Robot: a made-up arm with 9 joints. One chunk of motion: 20 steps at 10 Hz.
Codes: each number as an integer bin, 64 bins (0 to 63) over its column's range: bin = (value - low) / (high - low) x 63, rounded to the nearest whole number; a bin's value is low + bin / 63 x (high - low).
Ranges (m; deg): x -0.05..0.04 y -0.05..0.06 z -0.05..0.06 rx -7..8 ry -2..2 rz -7..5
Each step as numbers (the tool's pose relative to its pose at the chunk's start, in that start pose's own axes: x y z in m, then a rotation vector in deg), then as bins.
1 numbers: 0.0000 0.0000 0.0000 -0.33 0.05 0.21
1 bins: 35 29 29 28 32 38
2 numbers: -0.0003 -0.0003 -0.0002 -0.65 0.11 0.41
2 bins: 35 28 29 27 33 39
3 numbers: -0.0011 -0.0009 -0.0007 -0.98 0.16 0.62
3 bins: 34 28 28 25 34 40
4 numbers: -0.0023 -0.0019 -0.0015 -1.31 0.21 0.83
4 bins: 33 28 28 24 35 41
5 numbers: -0.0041 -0.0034 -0.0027 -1.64 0.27 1.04
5 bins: 32 27 27 23 36 42
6 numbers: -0.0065 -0.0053 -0.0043 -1.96 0.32 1.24
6 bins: 30 26 26 21 37 43
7 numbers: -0.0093 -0.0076 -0.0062 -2.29 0.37 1.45
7 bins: 28 24 25 20 37 44
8 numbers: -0.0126 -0.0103 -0.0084 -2.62 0.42 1.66
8 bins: 26 23 24 18 38 45
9 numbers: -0.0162 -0.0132 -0.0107 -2.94 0.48 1.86
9 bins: 24 21 23 17 39 47
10 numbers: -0.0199 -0.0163 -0.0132 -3.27 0.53 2.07
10 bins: 21 19 21 16 40 48
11 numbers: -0.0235 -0.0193 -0.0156 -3.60 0.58 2.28
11 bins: 19 18 20 14 41 49
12 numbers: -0.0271 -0.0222 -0.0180 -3.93 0.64 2.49
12 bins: 16 16 18 13 42 50
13 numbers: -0.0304 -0.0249 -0.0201 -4.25 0.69 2.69
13 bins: 14 14 17 12 42 51
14 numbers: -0.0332 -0.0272 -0.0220 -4.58 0.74 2.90
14 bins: 12 13 16 10 43 52
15 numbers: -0.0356 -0.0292 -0.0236 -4.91 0.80 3.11
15 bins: 10 12 15 9 44 53
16 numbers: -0.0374 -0.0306 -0.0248 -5.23 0.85 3.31
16 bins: 9 11 14 7 45 54
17 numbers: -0.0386 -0.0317 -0.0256 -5.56 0.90 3.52
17 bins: 8 10 14 6 46 55
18 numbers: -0.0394 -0.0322 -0.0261 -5.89 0.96 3.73
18 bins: 7 10 14 5 47 56
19 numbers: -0.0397 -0.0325 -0.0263 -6.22 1.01 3.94
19 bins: 7 10 14 3 47 57
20 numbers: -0.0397 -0.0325 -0.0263 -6.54 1.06 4.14
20 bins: 7 10 14 2 48 58
